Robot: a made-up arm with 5 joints. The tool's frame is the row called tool.
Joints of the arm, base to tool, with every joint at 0 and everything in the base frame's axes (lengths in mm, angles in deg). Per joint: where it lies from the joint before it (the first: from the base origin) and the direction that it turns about. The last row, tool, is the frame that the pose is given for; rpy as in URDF.
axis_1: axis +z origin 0 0 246.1
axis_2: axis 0 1 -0.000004 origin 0 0 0
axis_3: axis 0 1 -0.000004 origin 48.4 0 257.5
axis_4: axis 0 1 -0.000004 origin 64.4 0 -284.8
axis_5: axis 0 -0.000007 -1 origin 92.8 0 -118.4
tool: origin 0 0 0 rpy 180 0 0
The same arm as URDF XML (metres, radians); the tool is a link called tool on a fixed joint. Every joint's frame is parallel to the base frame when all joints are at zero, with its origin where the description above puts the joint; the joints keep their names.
<robot name="arm">
  <joint name="axis_1" type="continuous">
    <parent link="base"/>
    <child link="link1"/>
    <origin xyz="0.0000 0.0000 0.2461"/>
    <axis xyz="0 0 1"/>
  </joint>
  <joint name="axis_2" type="continuous">
    <parent link="link1"/>
    <child link="link2"/>
    <origin xyz="0.0000 0.0000 0.0000"/>
    <axis xyz="0 1 0"/>
  </joint>
  <joint name="axis_3" type="continuous">
    <parent link="link2"/>
    <child link="link3"/>
    <origin xyz="0.0484 0.0000 0.2575"/>
    <axis xyz="0 1 0"/>
  </joint>
  <joint name="axis_4" type="continuous">
    <parent link="link3"/>
    <child link="link4"/>
    <origin xyz="0.0644 0.0000 -0.2848"/>
    <axis xyz="0 1 0"/>
  </joint>
  <joint name="axis_5" type="continuous">
    <parent link="link4"/>
    <child link="link5"/>
    <origin xyz="0.0928 0.0000 -0.1184"/>
    <axis xyz="0 0 -1"/>
  </joint>
  <joint name="tool_fixed" type="fixed">
    <parent link="link5"/>
    <child link="tool"/>
    <origin xyz="0.0000 0.0000 0.0000" rpy="3.1416 0.0000 0.0000"/>
  </joint>
  <link name="base"/>
  <link name="link1"/>
  <link name="link2"/>
  <link name="link3"/>
  <link name="link4"/>
  <link name="link5"/>
  <link name="tool"/>
</robot>

